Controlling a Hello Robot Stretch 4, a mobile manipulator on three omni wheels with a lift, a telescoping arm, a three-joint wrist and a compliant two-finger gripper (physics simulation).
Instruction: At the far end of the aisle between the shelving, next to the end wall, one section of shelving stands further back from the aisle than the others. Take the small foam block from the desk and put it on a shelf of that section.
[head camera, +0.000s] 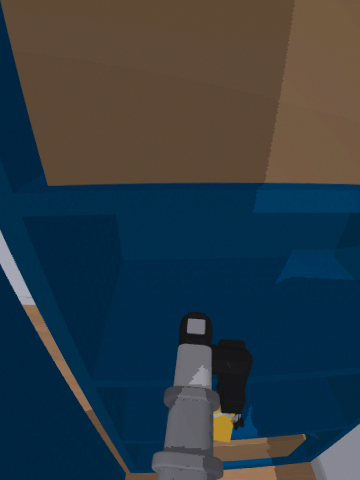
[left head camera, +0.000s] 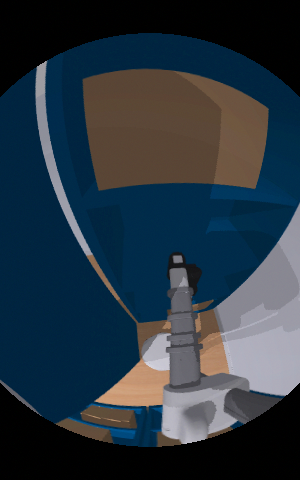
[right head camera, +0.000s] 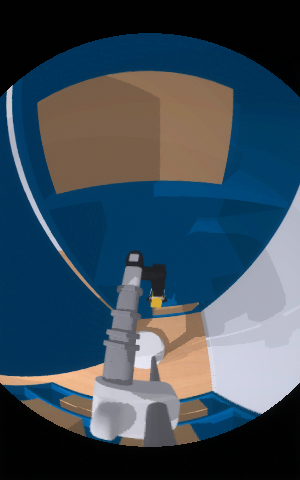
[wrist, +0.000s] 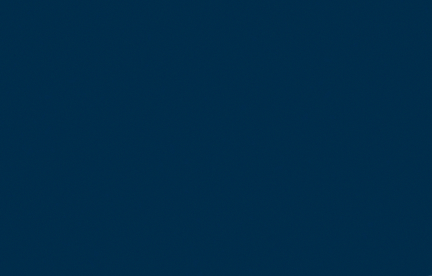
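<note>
The yellow foam block is in my gripper, which is shut on it and points downward from the wrist at the arm's end. The arm hides part of the block in the head camera view. The blue shelving section is in front of me, with the wrist and block against its lower part. I cannot tell which shelf level the block is at or whether it touches a board. A dark blue surface fills the wrist view, where the block and fingers do not show.
A large blue panel stands at the left. The pale wall is at the right. A brown box lies low in the section. More boxes show at the bottom edge.
</note>
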